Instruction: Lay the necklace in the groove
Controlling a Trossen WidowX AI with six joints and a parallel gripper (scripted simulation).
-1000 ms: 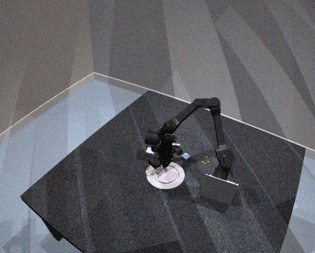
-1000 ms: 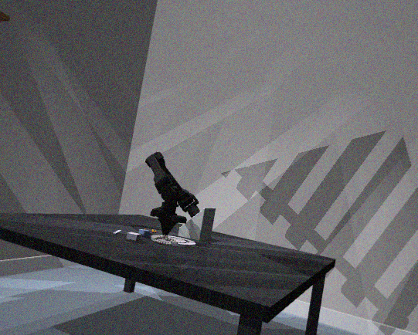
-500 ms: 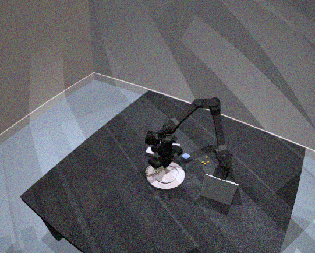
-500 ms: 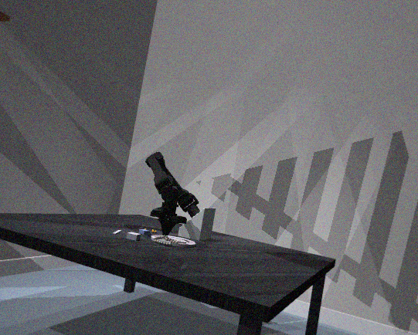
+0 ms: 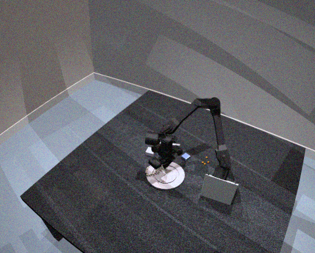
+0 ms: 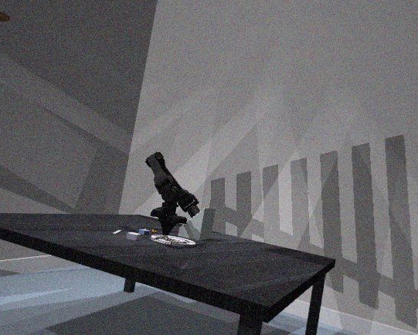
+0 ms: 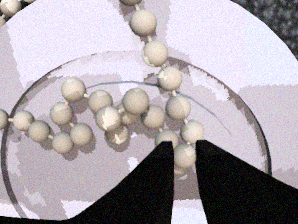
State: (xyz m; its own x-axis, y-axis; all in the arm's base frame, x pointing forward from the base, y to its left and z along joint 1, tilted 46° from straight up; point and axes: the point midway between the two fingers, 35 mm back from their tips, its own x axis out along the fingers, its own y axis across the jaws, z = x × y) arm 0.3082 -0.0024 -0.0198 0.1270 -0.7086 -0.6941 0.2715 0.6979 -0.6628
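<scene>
Now: the round white bead board 2 cm behind my gripper tip, 3 cm to the left of it and 1 cm below it. The rest, counted from my gripper tip: small white block (14 cm ahead, 6 cm to the right, 1 cm below); small blue cube (4 cm behind, 14 cm to the right, 1 cm below); thin white stick (9 cm ahead, 19 cm to the right, 2 cm below).
</scene>
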